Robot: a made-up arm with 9 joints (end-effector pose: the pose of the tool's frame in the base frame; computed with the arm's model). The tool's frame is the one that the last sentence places. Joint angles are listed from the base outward.
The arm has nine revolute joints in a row. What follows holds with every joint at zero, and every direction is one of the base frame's.
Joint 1 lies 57.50 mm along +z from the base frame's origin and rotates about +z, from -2.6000 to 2.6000 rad.
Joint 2 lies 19.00 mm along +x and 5.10 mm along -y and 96.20 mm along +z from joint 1 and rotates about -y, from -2.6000 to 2.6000 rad.
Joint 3 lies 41.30 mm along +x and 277.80 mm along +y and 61.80 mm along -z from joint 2 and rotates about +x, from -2.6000 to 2.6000 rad.
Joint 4 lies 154.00 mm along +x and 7.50 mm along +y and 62.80 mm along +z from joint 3 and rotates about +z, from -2.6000 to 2.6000 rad.
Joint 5 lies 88.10 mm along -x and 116.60 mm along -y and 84.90 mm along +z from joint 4 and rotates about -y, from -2.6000 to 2.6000 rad.
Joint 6 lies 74.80 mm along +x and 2.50 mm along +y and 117.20 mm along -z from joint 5 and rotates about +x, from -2.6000 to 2.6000 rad.
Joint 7 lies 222.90 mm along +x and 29.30 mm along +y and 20.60 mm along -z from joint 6 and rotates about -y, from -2.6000 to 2.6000 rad.
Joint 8 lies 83.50 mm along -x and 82.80 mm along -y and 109.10 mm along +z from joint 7 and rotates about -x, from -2.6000 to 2.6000 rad.
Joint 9 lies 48.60 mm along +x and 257.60 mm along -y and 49.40 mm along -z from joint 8 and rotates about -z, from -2.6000 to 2.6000 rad.
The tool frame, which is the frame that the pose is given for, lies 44.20 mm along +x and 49.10 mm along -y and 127.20 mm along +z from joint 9; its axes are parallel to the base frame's.
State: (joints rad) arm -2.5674 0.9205 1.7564 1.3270 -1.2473 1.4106 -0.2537 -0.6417 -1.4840
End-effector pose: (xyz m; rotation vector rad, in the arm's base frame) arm -0.0725 -0.7857 0.1464 0.6278 -1.1849 0.9633
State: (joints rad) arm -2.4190 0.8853 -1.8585 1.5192 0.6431 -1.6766 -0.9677 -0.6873 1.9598
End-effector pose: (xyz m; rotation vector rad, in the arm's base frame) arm 0.2416 -0.7228 0.2114 2.3840 0.0178 0.7116
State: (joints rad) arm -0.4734 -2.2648 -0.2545 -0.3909 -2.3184 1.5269 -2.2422 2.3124 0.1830
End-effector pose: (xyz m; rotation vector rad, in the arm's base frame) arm -0.0003 0.4825 0.5066 -2.2020 -1.6337 1.4294
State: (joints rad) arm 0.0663 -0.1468 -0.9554 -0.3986 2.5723 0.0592 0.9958 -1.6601 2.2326
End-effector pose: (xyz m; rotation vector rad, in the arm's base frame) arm -0.0765 0.7173 0.5360 0.2473 -0.4939 1.1886
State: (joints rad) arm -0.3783 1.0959 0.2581 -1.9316 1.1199 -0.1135 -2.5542 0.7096 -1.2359
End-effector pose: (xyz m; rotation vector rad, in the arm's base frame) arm -0.3348 -0.0044 0.0146 1.3412 -0.5322 0.4561
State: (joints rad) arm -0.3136 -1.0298 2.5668 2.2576 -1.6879 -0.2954 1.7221 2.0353 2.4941
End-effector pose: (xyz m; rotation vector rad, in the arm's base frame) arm 0.0988 0.4048 -0.4364 -0.8060 1.0331 1.6623
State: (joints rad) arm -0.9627 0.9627 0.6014 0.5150 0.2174 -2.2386 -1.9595 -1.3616 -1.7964
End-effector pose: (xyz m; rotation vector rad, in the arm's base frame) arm 0.2137 0.0600 0.4961 -0.5894 -1.1063 -0.6752
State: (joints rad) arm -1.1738 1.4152 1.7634 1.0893 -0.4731 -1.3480 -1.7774 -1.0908 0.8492
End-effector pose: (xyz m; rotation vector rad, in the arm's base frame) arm 0.0900 -0.0831 0.5119 0.5634 -0.7058 -1.4493
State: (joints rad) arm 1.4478 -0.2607 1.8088 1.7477 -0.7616 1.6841 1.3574 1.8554 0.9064
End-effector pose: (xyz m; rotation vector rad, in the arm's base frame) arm -0.0596 0.3220 -0.1713 0.2796 0.7384 0.6833
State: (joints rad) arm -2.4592 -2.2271 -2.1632 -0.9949 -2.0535 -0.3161 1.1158 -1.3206 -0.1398
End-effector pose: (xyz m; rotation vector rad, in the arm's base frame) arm -0.0890 -0.0953 0.4554 1.3528 1.4132 -1.7246
